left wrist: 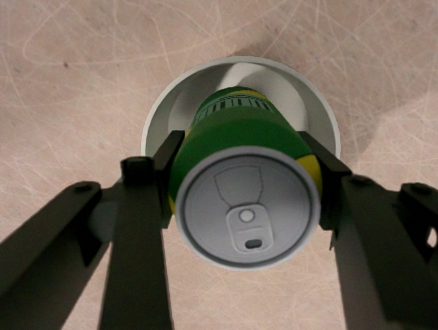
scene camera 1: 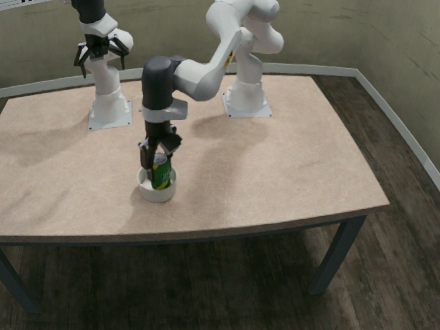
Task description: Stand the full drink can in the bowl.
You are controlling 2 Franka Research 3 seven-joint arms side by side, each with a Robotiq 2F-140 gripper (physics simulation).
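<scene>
The green and yellow drink can (scene camera 1: pixel 161 173) (left wrist: pixel 240 127) is upright, its lower part inside the white bowl (scene camera 1: pixel 158 194) (left wrist: pixel 330 122). Whether its base touches the bowl's floor cannot be told. My left gripper (scene camera 1: pixel 160 167) (left wrist: pixel 238 151) is shut on the can, with one finger on each side of it. In the left wrist view the can's silver top faces the camera, and the can hides part of the bowl's inside. My right gripper (scene camera 1: pixel 103 62) is open and empty, high up at the upper left in the scene view.
The bowl stands on the pale brown table (scene camera 1: pixel 280 165), towards its front edge. The base of the right arm (scene camera 1: pixel 107 110) stands at the back left of the picture, and the base of the left arm (scene camera 1: pixel 247 100) at the back, right of centre.
</scene>
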